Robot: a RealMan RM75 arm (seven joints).
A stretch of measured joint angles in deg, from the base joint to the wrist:
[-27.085 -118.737 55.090 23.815 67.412 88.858 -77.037]
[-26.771 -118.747 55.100 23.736 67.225 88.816 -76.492]
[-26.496 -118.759 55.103 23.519 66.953 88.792 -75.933]
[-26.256 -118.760 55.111 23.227 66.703 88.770 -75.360]
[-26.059 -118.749 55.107 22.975 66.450 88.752 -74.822]
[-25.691 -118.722 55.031 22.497 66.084 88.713 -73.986]
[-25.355 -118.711 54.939 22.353 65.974 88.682 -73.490]
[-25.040 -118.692 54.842 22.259 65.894 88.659 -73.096]
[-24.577 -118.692 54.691 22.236 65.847 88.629 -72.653]
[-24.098 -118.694 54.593 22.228 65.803 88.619 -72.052]
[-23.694 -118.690 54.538 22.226 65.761 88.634 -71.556]
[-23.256 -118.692 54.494 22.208 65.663 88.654 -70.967]
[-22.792 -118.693 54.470 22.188 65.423 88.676 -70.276]
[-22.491 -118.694 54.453 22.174 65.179 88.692 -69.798]
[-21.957 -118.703 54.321 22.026 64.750 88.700 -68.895]
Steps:
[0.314 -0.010 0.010 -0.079 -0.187 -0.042 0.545]
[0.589 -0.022 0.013 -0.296 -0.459 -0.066 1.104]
[0.829 -0.023 0.021 -0.588 -0.709 -0.088 1.677]
[1.026 -0.012 0.017 -0.840 -0.962 -0.106 2.215]
[1.394 0.015 -0.059 -1.318 -1.328 -0.145 3.051]
[1.730 0.026 -0.151 -1.462 -1.438 -0.176 3.547]
[2.045 0.045 -0.248 -1.556 -1.518 -0.199 3.941]
[2.508 0.045 -0.399 -1.579 -1.565 -0.229 4.384]
[2.987 0.043 -0.497 -1.587 -1.609 -0.239 4.985]
[3.391 0.047 -0.552 -1.589 -1.651 -0.224 5.481]
[3.829 0.045 -0.596 -1.607 -1.749 -0.204 6.070]
[4.293 0.044 -0.620 -1.627 -1.989 -0.182 6.761]
[4.594 0.043 -0.637 -1.641 -2.233 -0.166 7.239]
[5.128 0.034 -0.769 -1.789 -2.662 -0.158 8.142]

